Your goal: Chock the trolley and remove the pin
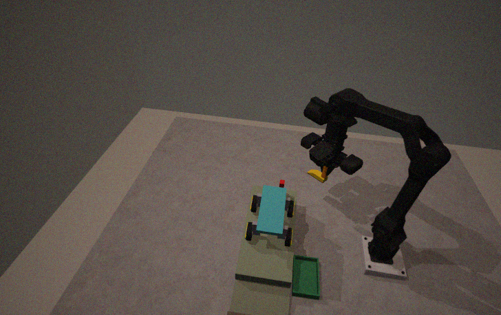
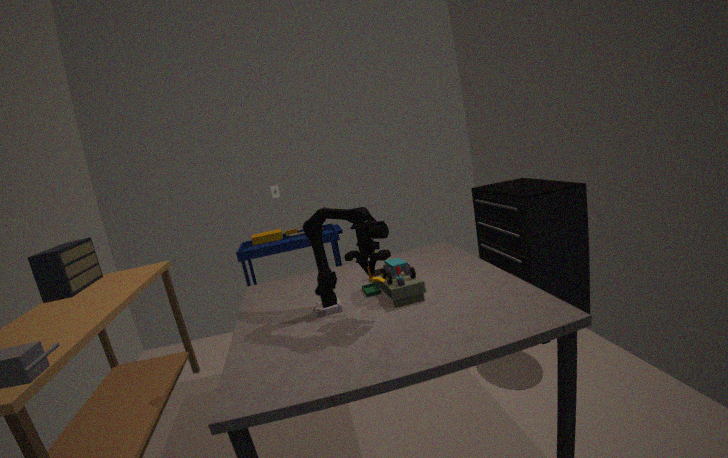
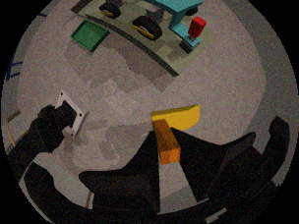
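The yellow chock lies 20 mm ahead of my gripper tip, 10 mm to the right of it and 10 mm below it. From my gripper tip the other things lie so: green tray 260 mm to the left, 180 mm below, 40 mm ahead; then red-headed stop pin 130 mm ahead, 50 mm below, 40 mm to the left; then trolley 150 mm to the left, 150 mm ahead, 60 mm below.
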